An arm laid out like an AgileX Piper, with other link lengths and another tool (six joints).
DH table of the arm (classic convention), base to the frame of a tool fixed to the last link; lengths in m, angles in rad. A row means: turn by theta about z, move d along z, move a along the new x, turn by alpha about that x. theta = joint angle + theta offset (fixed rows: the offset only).
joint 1: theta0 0; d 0.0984; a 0; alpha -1.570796
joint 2: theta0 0.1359; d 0; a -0.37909; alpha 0
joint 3: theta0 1.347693; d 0; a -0.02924; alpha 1.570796
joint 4: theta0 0; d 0.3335; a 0; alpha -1.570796
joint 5: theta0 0; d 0; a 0; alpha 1.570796
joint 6: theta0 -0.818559; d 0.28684; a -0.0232; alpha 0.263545
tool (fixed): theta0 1.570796; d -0.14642; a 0; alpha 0
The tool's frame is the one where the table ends.
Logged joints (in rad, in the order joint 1, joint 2, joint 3, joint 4, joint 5, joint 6), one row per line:
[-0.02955 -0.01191 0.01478 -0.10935 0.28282 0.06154]
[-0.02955 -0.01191 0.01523 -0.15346 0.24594 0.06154]
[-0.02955 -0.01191 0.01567 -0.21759 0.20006 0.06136]
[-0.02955 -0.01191 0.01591 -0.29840 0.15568 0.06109]
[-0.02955 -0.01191 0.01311 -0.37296 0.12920 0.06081]
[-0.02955 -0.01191 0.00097 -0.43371 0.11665 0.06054]
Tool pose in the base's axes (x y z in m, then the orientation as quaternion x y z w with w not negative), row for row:
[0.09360 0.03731 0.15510 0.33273 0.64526 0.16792 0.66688]
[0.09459 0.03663 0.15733 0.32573 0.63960 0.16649 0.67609]
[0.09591 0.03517 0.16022 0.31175 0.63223 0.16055 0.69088]
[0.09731 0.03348 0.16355 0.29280 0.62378 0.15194 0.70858]
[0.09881 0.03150 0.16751 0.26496 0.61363 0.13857 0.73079]
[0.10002 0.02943 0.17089 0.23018 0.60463 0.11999 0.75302]
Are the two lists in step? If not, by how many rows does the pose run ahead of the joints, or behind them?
The pose runs 2 rows behind the joints: the pose in row i belongs to the joints in row i - 2.
